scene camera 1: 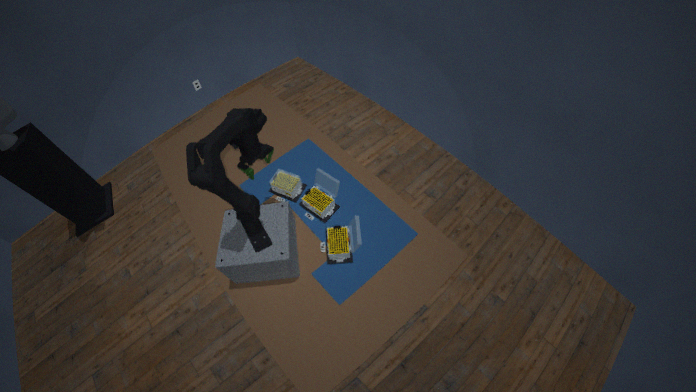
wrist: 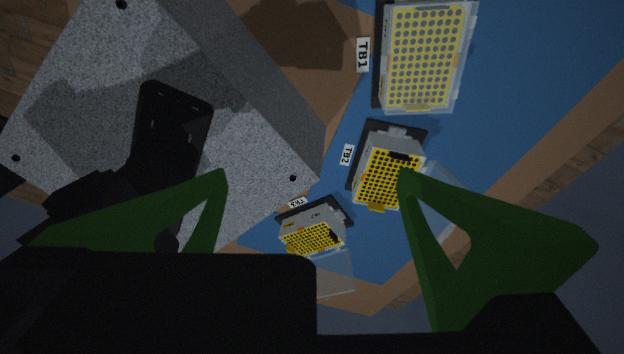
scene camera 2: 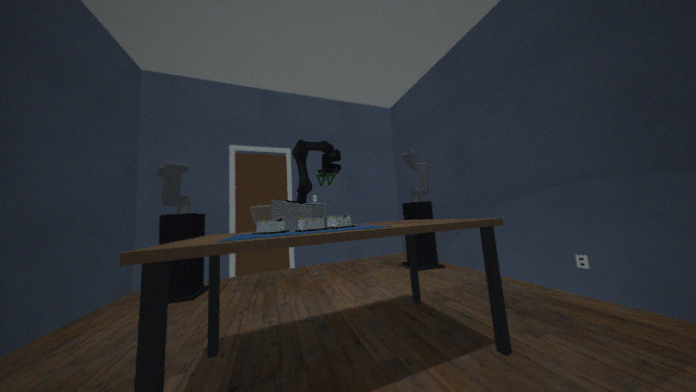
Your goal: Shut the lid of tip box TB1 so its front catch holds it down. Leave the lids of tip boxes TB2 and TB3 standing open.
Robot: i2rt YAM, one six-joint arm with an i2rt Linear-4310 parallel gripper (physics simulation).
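Frame: origin at the arm's base, x ahead, y left, z up, level; centimetres.
Where they show: gripper, between the fingertips: (scene camera 1: 260, 171) (wrist: 312, 177) (scene camera 2: 325, 185); arm's base, origin of its link: (scene camera 1: 255, 230) (wrist: 164, 170) (scene camera 2: 301, 203).
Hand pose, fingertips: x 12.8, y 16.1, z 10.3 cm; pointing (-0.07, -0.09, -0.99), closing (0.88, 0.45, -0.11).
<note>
Each offset is from my fingertips to the top centre of the thing. "*": to the spot under its first point. Level surfaces: height alone.
Tip box TB1 @[dy +5.9, dx +8.2, dz -19.9 cm] (scene camera 1: 286, 183) (wrist: 425, 60) has its clear lid lying down over the yellow tip rack; whether the front catch holds it cannot be told. Tip box TB2 @[dy -10.6, dx +16.9, dz -20.2 cm] (scene camera 1: 318, 201) (wrist: 387, 175) stands in the middle with its clear lid (scene camera 1: 327, 182) open. Tip box TB3 @[dy -32.0, dx +13.7, dz -20.2 cm] (scene camera 1: 338, 241) (wrist: 312, 237) has its clear lid @[dy -35.3, dx +19.6, dz -12.3 cm] (scene camera 1: 356, 233) (wrist: 334, 272) standing open. My gripper (scene camera 1: 259, 164) (scene camera 2: 325, 184) (wrist: 312, 177) is open with green fingers apart and nothing between them. It is raised well above the table, beside TB1 in scene camera 1.
The boxes stand on a blue mat @[dz -27.7 cm] (scene camera 1: 380, 230) (wrist: 520, 90) on the wooden table (scene camera 2: 425, 228). The grey speckled base block (scene camera 1: 260, 270) (scene camera 2: 298, 212) (wrist: 240, 165) carries the arm, close to the boxes. Name labels TB1 @[* dy +3.0, dx +3.5, dz -27.5 cm] (wrist: 363, 54) and TB2 @[* dy -12.6, dx +10.7, dz -27.5 cm] (wrist: 347, 155) lie beside their boxes.
</note>
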